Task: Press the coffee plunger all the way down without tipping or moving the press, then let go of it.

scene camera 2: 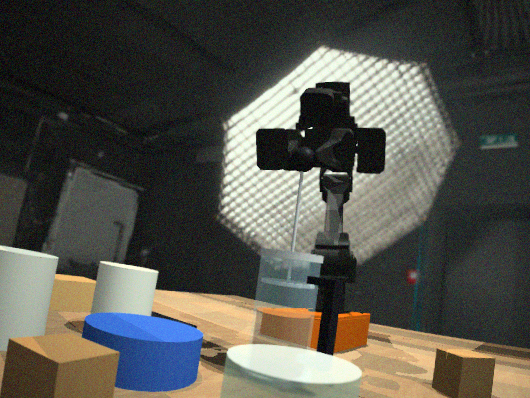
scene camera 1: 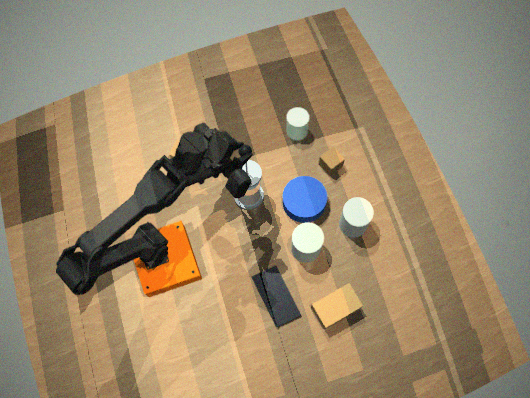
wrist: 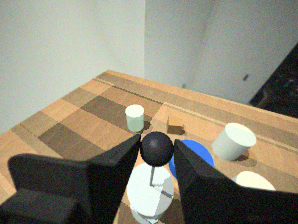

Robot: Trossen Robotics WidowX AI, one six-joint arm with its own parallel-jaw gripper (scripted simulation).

I see my gripper (scene camera 2: 302,156), a clear glass cylinder (scene camera 2: 285,302) and a dark flat slab (scene camera 1: 270,284).
The clear glass cylinder is seen too in scene camera 1 (scene camera 1: 254,196). My gripper shows as well in scene camera 1 (scene camera 1: 247,149) and in the wrist view (wrist: 157,140). The wrist view does not show the dark flat slab: it is out of frame.
